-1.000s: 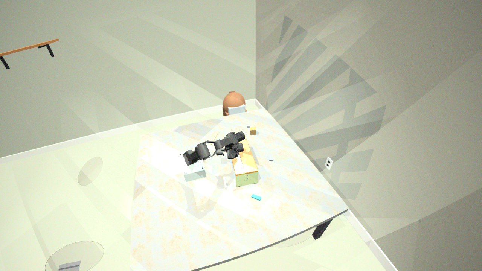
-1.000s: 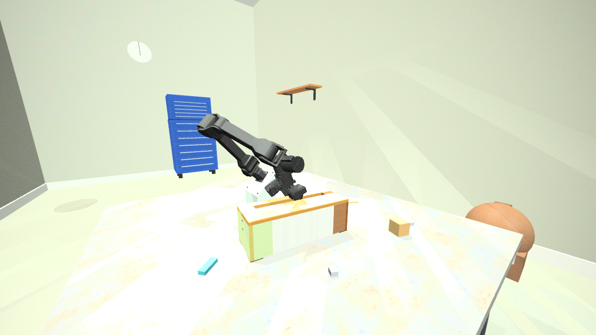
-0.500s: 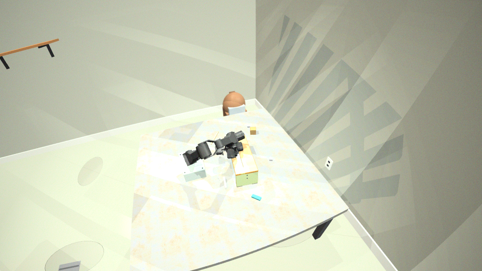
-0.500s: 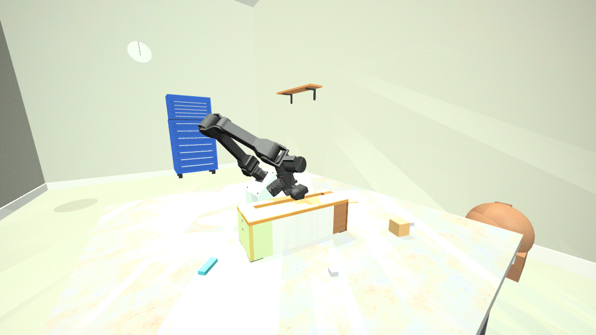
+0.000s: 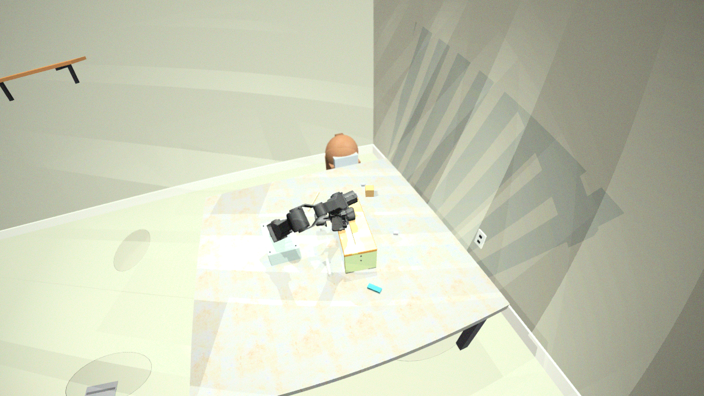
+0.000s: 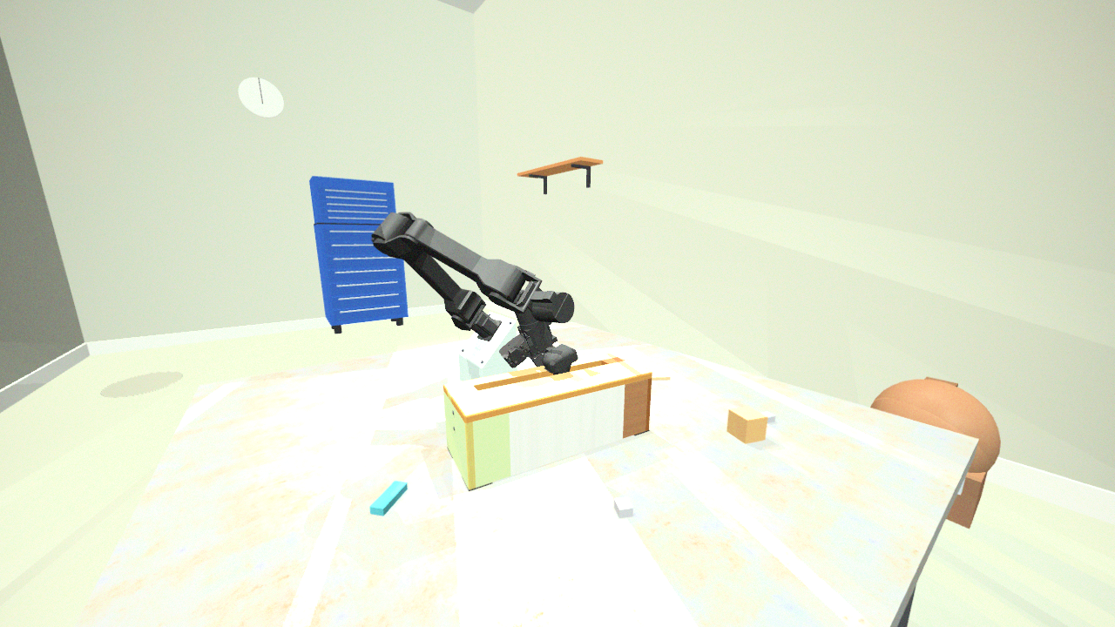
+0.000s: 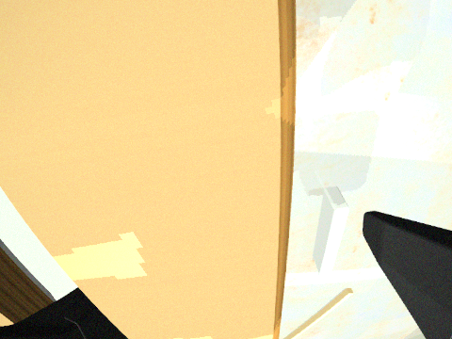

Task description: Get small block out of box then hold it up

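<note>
Now: the grey block 6 cm ahead of my gripper tip and 1 cm to the left of it. The rest, counted from my gripper tip: thin wooden stick 33 cm to the left, 8 cm below, 2 cm behind; then orange cube 31 cm ahead, 25 cm to the left, 6 cm below.
</note>
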